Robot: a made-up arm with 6 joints.
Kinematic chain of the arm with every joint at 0, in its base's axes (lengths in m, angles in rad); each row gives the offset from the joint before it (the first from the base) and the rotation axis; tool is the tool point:
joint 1: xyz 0 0 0.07 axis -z
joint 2: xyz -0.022 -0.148 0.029 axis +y
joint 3: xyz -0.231 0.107 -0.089 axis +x
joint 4: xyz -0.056 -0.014 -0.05 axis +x
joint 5: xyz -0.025 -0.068 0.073 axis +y
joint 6: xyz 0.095 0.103 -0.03 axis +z
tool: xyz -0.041 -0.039 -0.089
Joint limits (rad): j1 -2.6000..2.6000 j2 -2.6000..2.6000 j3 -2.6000..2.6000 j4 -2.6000..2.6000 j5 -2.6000..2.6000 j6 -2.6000..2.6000
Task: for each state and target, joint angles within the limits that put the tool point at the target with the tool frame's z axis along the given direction. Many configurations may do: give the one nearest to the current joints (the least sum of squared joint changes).
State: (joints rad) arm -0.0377 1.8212 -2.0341 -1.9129 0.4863 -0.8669
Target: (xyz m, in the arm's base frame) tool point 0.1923 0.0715 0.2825 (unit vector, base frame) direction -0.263 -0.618 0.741
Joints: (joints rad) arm -0.8389 2.4513 -1.8475 -1.5132 0.0182 -0.5041
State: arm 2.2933 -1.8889 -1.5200 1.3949 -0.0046 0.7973
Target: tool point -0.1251 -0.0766 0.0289 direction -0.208 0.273 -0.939
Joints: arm 1.7538 -2.3198 -1.4372 1.7420 -0.5596 1.6350
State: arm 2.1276 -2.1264 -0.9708 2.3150 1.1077 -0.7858
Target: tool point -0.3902 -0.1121 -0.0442 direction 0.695 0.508 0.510
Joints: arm 2.5918 -2.6000 -0.7332 2.2285 1.5006 -0.5756
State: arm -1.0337 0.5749 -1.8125 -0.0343 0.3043 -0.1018
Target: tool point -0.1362 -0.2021 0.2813 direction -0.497 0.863 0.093
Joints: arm -0.4280 1.0524 -1.7323 0.1256 -0.1277 -0.2083
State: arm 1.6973 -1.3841 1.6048 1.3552 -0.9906 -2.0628
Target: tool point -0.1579 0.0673 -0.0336 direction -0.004 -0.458 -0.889
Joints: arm 0.8058 -0.5612 1.7977 1.0115 -0.1970 -2.5110
